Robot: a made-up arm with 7 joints.
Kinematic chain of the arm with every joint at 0, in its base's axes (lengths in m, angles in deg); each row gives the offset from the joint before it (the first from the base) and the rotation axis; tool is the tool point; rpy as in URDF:
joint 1: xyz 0 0 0.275 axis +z
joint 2: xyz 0 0 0 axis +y
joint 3: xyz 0 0 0.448 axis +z
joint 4: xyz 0.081 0 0 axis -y
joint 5: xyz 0.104 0 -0.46 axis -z
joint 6: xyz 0 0 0 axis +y
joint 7: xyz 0.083 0 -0.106 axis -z
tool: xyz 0 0 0 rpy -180 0 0
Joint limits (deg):
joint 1: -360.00..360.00
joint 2: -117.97..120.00
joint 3: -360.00..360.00
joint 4: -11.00..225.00
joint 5: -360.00..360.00
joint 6: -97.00..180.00
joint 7: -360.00..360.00
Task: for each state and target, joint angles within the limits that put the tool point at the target. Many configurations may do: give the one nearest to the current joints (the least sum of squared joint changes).
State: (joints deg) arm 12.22 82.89 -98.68 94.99 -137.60 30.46 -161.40
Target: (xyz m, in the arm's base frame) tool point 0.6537 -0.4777 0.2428
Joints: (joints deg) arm 20.57 89.13 -88.44 81.74 -137.89 24.99 -161.40
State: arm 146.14 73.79 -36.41 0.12 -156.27 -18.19 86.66
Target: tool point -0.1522 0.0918 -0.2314
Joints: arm 155.41 82.39 -7.86 49.71 -146.20 -5.77 86.66
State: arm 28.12 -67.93 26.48 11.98 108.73 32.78 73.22
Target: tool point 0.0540 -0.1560 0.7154
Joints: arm 19.72 -90.81 -15.89 31.66 106.69 20.83 73.22
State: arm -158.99 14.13 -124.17 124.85 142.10 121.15 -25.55
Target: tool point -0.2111 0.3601 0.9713
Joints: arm -152.47 23.22 -132.48 92.14 131.02 151.60 -25.55
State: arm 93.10 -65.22 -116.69 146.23 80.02 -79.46 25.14
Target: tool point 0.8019 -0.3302 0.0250
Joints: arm 140.02 -90.61 -111.05 130.58 80.16 -61.28 25.14
